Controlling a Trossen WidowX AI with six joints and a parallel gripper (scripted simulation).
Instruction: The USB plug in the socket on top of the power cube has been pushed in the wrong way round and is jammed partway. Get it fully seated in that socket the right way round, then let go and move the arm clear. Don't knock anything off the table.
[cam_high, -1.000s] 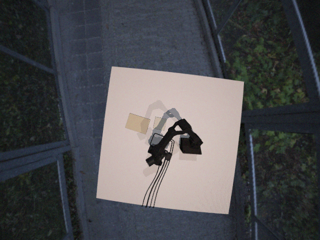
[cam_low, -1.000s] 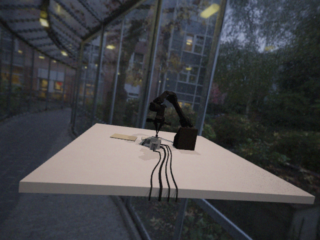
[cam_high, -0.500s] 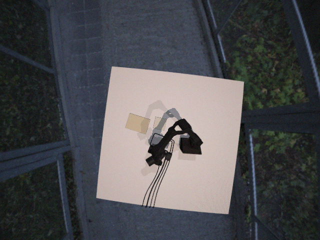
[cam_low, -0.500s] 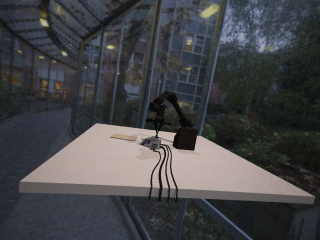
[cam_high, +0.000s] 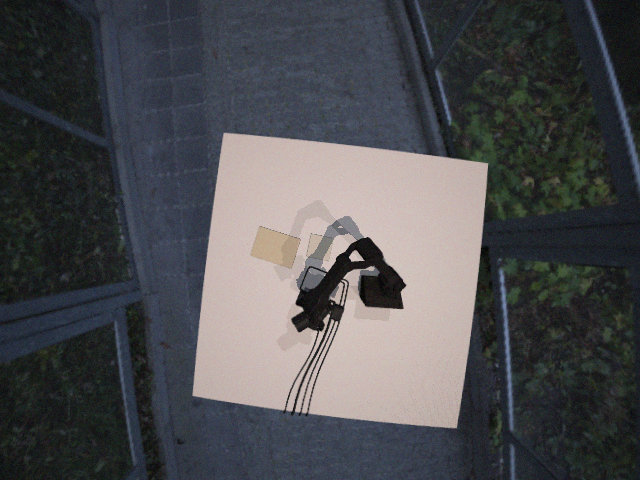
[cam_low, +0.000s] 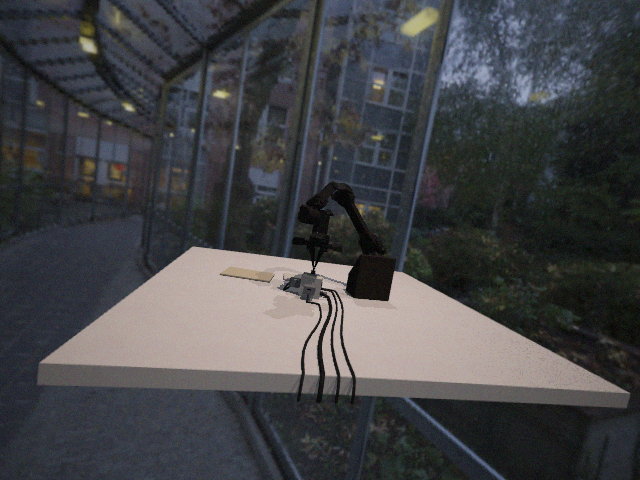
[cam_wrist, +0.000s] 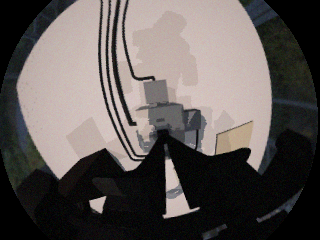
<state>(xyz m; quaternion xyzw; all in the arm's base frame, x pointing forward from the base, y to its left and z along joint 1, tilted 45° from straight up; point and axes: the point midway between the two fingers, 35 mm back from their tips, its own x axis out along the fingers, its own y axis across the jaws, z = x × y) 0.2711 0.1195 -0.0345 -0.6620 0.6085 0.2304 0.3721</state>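
Right now the USB plug is 20 mm below my gripper tip. From my gripper tip the other things lie so: flat tan card: 260 mm ahead, 180 mm to the right, 110 mm below.
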